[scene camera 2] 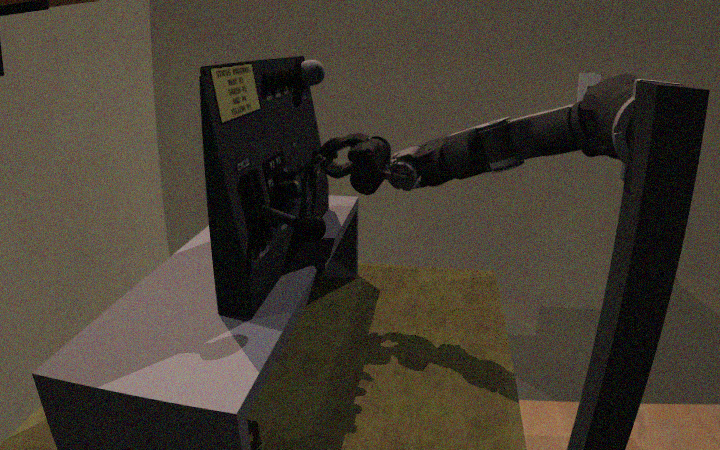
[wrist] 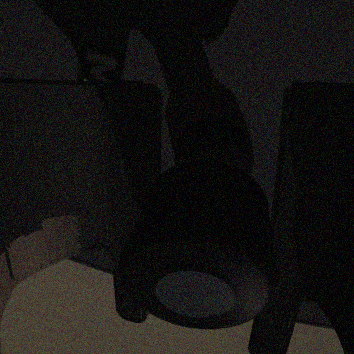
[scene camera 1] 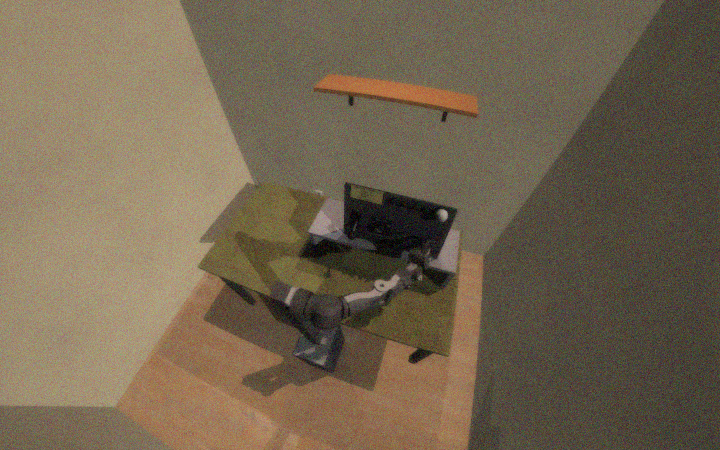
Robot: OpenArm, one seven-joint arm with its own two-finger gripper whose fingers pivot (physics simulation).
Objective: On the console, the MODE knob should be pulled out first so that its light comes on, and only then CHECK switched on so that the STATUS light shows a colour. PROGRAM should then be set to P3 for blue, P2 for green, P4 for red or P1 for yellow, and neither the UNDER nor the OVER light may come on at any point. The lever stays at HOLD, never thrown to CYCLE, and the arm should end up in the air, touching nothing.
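Note:
The console (scene camera 1: 395,212) (scene camera 2: 212,185) is a dark upright panel. My gripper (scene camera 1: 426,253) (scene camera 2: 320,160) (wrist: 215,214) is at its right part, its fingers closed around the dark MODE knob (wrist: 195,295). In the wrist view the knob's round grey cap sits between the two fingertips. How far out the knob stands is hard to tell. The pale round STATUS lamp (scene camera 1: 442,214) (scene camera 2: 313,71) at the top right shows no clear colour. The lever's black handle (scene camera 2: 310,228) sticks out low, well below the CYCLE label. CHECK, PROGRAM and the UNDER and OVER lights are too dark to read.
A yellow note (scene camera 1: 366,194) (scene camera 2: 236,92) is on the console's upper left. The console stands on a pale riser (scene camera 1: 323,217) (scene camera 2: 138,329) on the green table (scene camera 1: 419,323) (scene camera 2: 440,297). An orange shelf (scene camera 1: 395,92) is on the wall above.

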